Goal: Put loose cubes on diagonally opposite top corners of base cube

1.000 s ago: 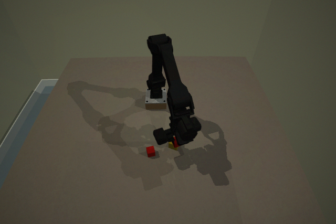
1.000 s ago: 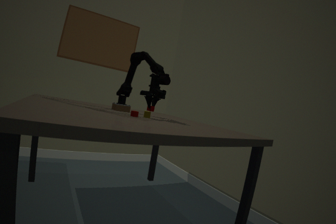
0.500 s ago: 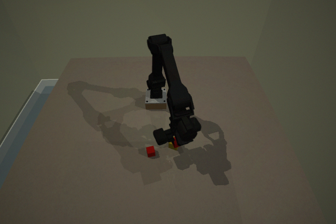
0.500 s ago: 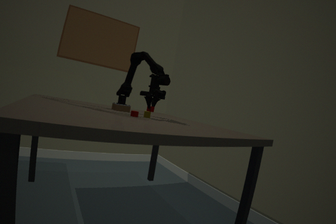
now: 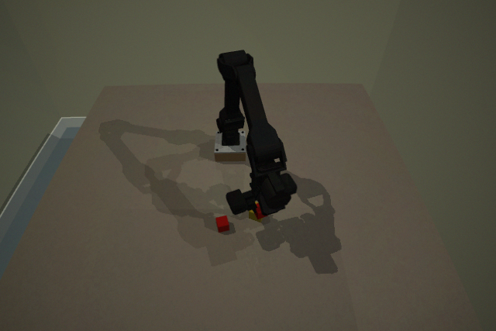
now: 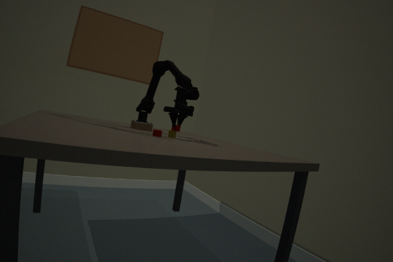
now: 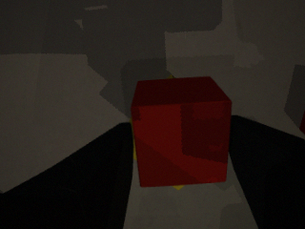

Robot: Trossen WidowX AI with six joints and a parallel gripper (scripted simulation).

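Now: gripper tip 20 mm past the yellow base cube, 10 mm to the left of it and 40 mm above it.
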